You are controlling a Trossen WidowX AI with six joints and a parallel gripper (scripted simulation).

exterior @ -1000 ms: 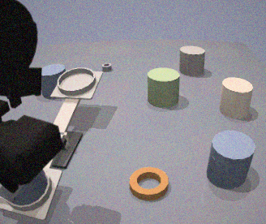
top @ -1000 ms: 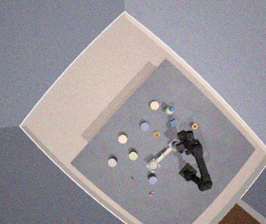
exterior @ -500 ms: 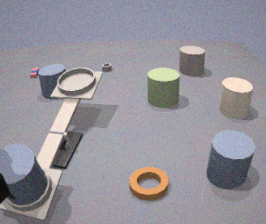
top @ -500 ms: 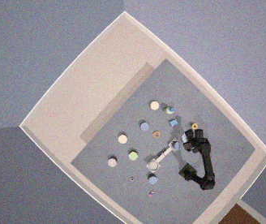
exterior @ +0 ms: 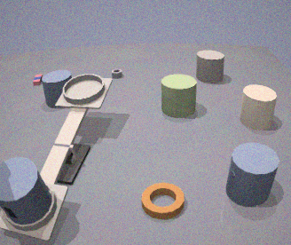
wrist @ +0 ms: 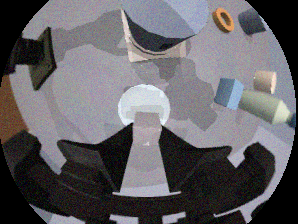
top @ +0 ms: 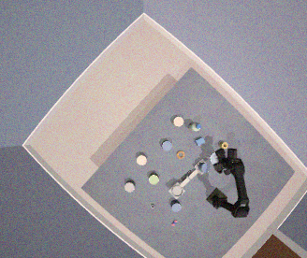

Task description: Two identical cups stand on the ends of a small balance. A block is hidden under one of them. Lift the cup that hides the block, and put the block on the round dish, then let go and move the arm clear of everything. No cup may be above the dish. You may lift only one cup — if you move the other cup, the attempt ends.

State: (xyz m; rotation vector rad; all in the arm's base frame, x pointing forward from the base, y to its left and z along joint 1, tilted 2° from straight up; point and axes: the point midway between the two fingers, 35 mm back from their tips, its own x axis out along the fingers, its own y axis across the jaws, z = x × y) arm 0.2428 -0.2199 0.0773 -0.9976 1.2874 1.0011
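My gripper tip is now 5 cm above the pale blue round dish. Round my gripper tip: balance beam: 26 cm to the left, 5 cm ahead, 2 cm below; balance: 26 cm to the left, 5 cm ahead, 3 cm below; pale grey block: 1 cm above.
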